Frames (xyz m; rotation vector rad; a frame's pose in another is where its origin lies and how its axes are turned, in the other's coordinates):
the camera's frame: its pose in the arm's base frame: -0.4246 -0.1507 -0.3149 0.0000 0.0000 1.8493
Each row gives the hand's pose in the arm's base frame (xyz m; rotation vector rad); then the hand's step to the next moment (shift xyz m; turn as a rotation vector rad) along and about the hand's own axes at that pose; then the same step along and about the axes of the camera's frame.
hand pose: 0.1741 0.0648 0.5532 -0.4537 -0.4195 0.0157
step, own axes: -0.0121 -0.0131 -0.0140 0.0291 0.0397 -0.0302
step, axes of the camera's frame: -0.0165 0.0115 -0.0105 0.0136 -0.0472 -0.0303
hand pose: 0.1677 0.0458 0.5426 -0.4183 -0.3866 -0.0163
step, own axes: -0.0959 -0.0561 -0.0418 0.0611 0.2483 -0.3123
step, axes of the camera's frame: -0.0495 0.0963 -0.0486 0.0491 -0.2151 -0.3380
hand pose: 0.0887 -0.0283 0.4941 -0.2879 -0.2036 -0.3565
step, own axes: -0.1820 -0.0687 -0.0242 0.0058 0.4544 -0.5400
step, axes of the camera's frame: 0.0402 0.1850 -0.0509 0.1592 -0.3075 -0.6150
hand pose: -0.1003 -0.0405 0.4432 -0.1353 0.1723 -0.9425
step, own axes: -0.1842 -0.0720 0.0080 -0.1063 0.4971 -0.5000
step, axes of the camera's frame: 0.1484 0.1254 0.0377 0.2784 -0.3182 -0.5741
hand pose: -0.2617 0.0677 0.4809 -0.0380 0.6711 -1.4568
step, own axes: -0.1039 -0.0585 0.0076 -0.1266 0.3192 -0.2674
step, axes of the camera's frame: 0.0933 0.0209 0.0717 0.2042 -0.2382 -0.3016
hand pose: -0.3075 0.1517 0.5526 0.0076 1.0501 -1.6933
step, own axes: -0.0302 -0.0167 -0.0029 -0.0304 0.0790 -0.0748
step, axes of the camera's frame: 0.0250 -0.0051 0.0234 0.0563 -0.0559 -0.0804
